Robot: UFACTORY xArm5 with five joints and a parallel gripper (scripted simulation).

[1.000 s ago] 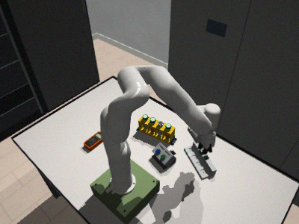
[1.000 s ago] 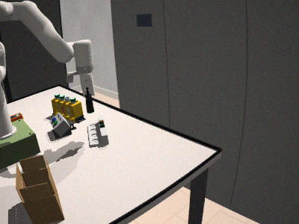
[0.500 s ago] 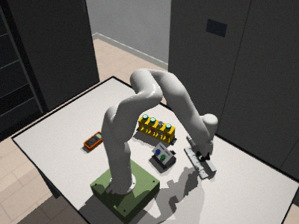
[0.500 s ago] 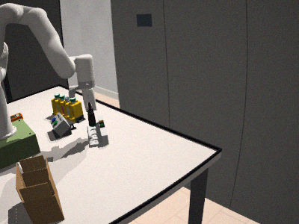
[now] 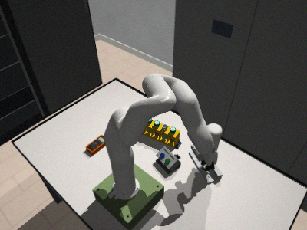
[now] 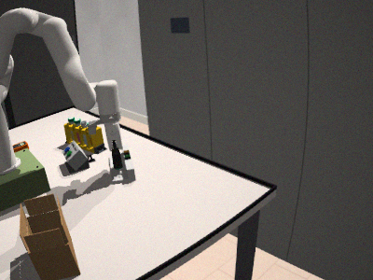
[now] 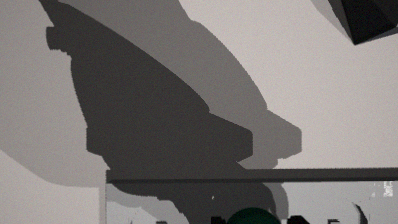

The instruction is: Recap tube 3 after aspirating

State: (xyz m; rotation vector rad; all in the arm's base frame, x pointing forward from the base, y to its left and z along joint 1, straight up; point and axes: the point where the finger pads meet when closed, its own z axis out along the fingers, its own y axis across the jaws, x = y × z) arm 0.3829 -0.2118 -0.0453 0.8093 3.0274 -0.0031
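Now: hand 110 mm past the blue cycle key, 210 mm to the right of it and 20 mm below it. From my hand the other things lie so: key housing (100 mm behind, 190 mm to the left, 10 mm above); then cardboard box (400 mm behind, 270 mm to the right, 20 mm above); then green ready key (120 mm behind, 170 mm to the left, 20 mm above).
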